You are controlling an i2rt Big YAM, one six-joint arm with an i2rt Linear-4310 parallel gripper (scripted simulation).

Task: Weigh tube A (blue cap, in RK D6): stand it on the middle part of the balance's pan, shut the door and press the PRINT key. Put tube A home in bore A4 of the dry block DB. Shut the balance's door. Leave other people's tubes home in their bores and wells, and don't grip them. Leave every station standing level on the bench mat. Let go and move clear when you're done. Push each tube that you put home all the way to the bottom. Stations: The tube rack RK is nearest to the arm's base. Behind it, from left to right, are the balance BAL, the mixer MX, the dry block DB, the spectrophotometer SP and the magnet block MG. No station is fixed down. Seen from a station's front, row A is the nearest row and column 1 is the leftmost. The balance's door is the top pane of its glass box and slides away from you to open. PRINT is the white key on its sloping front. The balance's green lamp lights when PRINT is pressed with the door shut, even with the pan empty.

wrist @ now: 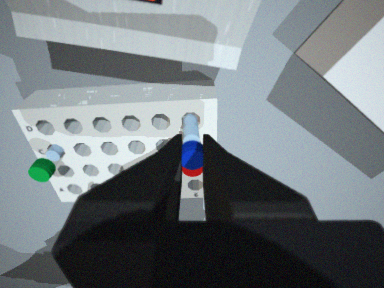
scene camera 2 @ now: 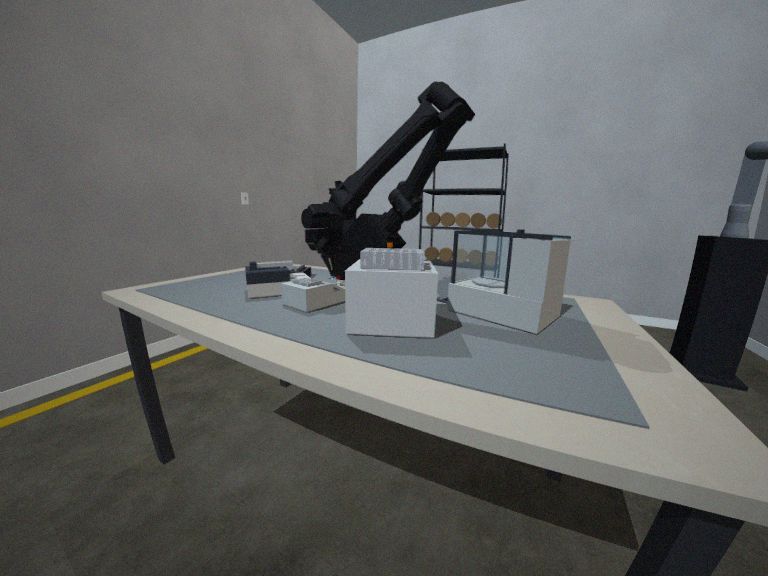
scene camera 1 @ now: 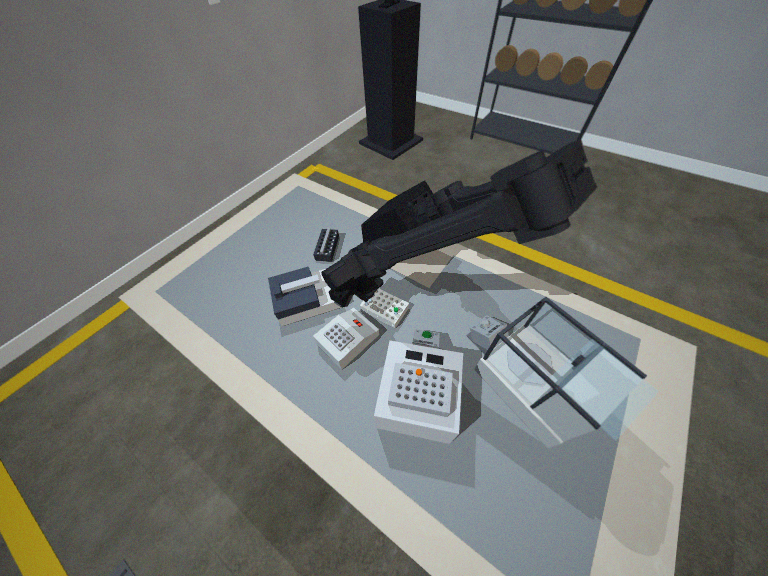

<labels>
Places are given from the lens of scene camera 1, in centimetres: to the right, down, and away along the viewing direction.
tube rack RK [scene camera 1: 381, 307]: -1, 6, 92
dry block DB [scene camera 1: 342, 339]: -11, 14, 82
</labels>
